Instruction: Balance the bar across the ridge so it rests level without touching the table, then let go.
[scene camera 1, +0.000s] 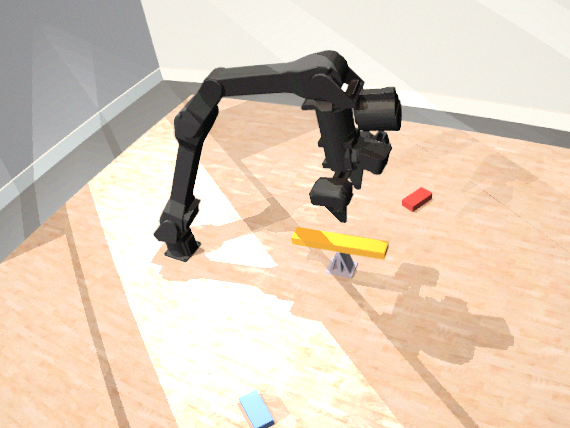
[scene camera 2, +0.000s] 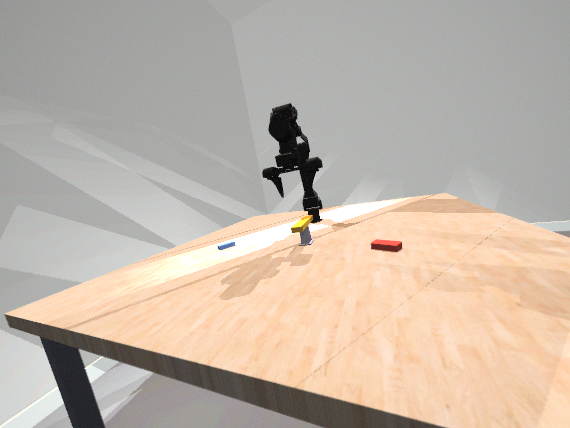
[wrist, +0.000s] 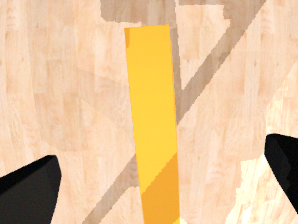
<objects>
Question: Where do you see my gripper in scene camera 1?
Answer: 351, 205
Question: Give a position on a yellow bar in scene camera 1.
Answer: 347, 244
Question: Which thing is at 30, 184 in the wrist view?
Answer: My gripper.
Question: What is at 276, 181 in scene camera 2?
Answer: My gripper.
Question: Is my gripper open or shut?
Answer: Open.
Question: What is my gripper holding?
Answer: Nothing.
</objects>
